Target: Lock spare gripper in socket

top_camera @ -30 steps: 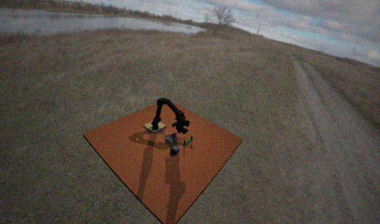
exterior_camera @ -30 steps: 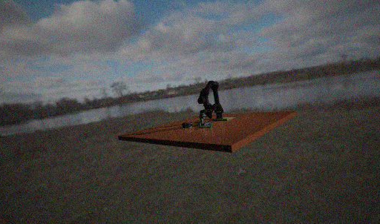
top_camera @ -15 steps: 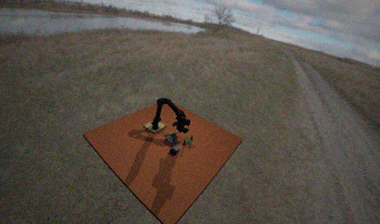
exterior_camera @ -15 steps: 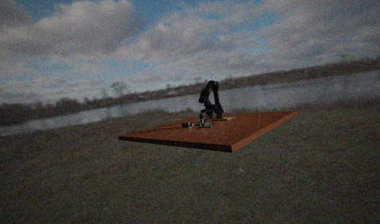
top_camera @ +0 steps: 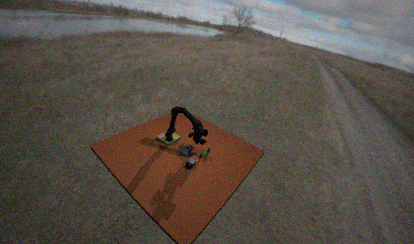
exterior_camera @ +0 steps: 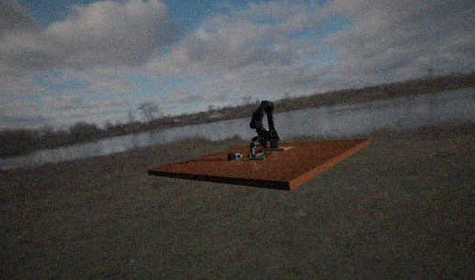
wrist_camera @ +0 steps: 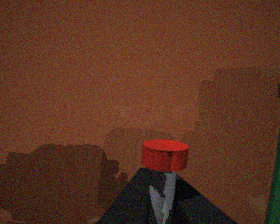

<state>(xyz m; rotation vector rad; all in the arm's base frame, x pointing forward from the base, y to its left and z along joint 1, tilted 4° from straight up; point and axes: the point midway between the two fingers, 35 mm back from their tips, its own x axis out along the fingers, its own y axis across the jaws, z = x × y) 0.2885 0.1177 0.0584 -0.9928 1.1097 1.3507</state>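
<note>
Right now my gripper tip is 11 cm short of the green cradle and 4 cm above it. The rest, counted from my gripper tip: spare gripper 21 cm to the right, 12 cm ahead, 4 cm below; then mount 12 cm to the right, 1 cm below, 1 cm behind.
</note>
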